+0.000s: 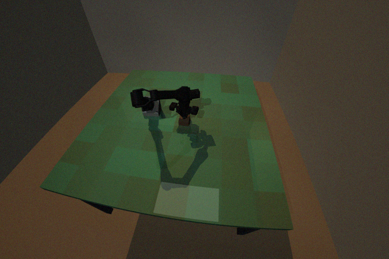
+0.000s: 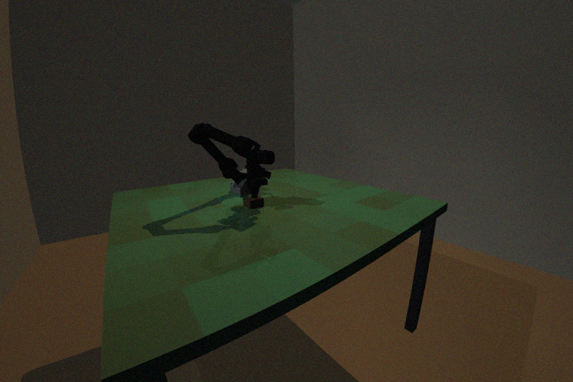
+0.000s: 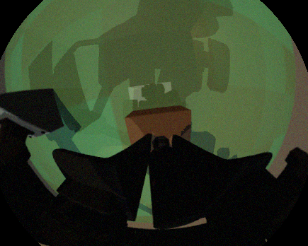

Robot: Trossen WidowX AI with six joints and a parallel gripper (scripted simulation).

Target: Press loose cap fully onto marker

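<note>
The holder block is 20 mm below my gripper tip and 10 mm to the right of it. The rest, counted from my gripper tip: dark cap: 50 mm above, 10 mm to the right.
</note>
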